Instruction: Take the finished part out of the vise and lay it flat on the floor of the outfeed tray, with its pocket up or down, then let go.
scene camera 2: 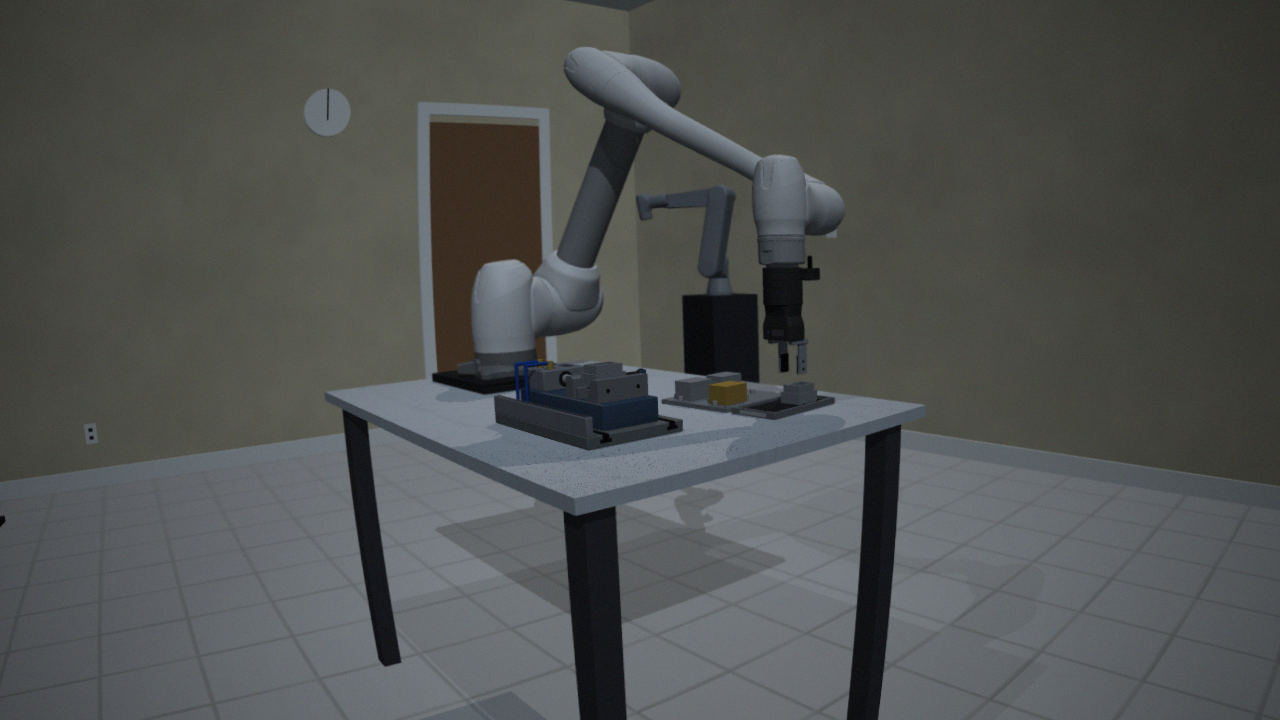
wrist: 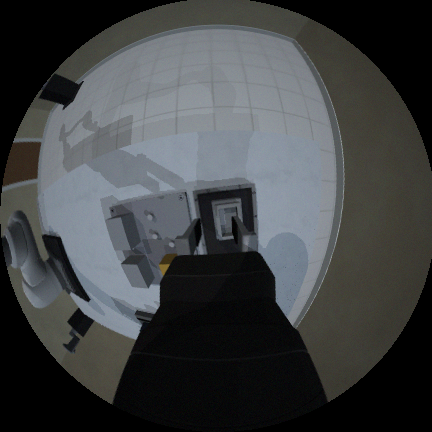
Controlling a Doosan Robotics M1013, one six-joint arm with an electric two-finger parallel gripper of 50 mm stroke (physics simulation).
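Frame: origin at the arm's base, x ahead, y left, z up, level; millimetres.
Seen in the pictures: gripper, fingertip midpoint: (scene camera 2: 792,372) (wrist: 216,225); arm's base at its link origin: (scene camera 2: 506,372) (wrist: 60,270).
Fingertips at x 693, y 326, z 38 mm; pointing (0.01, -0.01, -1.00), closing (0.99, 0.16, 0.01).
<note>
Offsets run from my fingertips to a thing's top centre.
A grey block with a stepped pocket facing up {dx +18, dy +0, dz -19 mm} (scene camera 2: 799,392) (wrist: 218,210) lies in the dark-floored outfeed tray (scene camera 2: 780,412) (wrist: 255,200), towards its far end in the wrist view. My gripper (scene camera 2: 793,365) (wrist: 216,225) points down above this tray, with a gap of air between its fingertips and the block. Its two fingers stand apart with no part between them; it is open. The vise {dx -65, dy -411, dz +39 mm} (scene camera 2: 617,387) stands on its blue base on the table at the left; whether a part sits between its jaws cannot be told from this side.
Beside the tray lies a grey plate {dx -116, dy -77, dz -52 mm} (wrist: 170,205) with pegs, two grey blocks {dx -171, dy -43, dz -16 mm} (wrist: 124,233) {dx -150, dy -130, dz -16 mm} (wrist: 138,270) and a yellow block {dx -62, dy -110, dz -16 mm} (scene camera 2: 727,392) (wrist: 166,263). A blue wire-like frame (scene camera 2: 520,380) stands at the vise. A second robot arm (scene camera 2: 716,234) stands on a black pedestal behind the table.
</note>
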